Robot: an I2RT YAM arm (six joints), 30 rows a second.
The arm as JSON. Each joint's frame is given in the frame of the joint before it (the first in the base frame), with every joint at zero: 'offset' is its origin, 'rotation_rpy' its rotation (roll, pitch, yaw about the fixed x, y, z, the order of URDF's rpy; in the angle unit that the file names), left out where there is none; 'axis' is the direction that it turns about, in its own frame. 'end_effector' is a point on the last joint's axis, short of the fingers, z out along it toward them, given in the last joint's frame.
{
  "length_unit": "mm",
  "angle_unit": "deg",
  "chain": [
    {
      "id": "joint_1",
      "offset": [
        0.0,
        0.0,
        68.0
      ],
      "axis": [
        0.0,
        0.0,
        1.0
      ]
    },
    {
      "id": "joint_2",
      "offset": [
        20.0,
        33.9,
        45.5
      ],
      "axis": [
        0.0,
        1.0,
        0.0
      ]
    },
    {
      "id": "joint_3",
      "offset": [
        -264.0,
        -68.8,
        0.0
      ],
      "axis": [
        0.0,
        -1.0,
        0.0
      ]
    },
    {
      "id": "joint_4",
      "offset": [
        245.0,
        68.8,
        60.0
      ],
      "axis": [
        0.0,
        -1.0,
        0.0
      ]
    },
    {
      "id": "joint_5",
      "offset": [
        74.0,
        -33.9,
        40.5
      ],
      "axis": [
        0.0,
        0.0,
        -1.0
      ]
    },
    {
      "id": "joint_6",
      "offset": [
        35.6,
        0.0,
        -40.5
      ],
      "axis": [
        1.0,
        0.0,
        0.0
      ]
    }
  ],
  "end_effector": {
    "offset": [
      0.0,
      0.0,
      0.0
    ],
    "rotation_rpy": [
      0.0,
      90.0,
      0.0
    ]
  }
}
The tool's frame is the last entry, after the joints.
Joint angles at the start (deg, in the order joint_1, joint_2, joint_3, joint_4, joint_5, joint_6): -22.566, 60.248, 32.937, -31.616, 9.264, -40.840
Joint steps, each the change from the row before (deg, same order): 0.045, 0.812, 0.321, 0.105, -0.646, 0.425; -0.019, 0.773, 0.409, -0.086, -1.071, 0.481; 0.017, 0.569, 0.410, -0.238, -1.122, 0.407; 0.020, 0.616, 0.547, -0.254, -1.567, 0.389; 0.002, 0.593, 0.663, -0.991, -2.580, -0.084; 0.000, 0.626, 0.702, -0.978, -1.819, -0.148; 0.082, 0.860, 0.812, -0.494, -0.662, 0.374; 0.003, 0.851, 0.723, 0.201, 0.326, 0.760; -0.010, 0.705, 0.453, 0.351, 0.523, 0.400
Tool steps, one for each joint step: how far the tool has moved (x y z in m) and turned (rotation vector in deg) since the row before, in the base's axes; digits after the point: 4 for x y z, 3 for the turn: 0.0022, -0.0003, -0.0007, 0.834, 0.000, 0.016; 0.0021, -0.0002, -0.0004, 1.222, -0.093, 0.113; 0.0017, 0.0001, 0.0001, 1.217, -0.129, 0.229; 0.0022, 0.0002, 0.0006, 1.544, -0.332, 0.460; 0.0016, 0.0011, 0.0006, 2.400, 0.008, 1.328; 0.0015, 0.0006, 0.0008, 1.764, 0.249, 0.989; 0.0027, -0.0003, 0.0010, 0.909, 0.210, 0.055; 0.0032, -0.0015, 0.0011, 0.025, -0.089, -0.822; 0.0025, -0.0014, 0.0003, -0.299, 0.013, -0.605
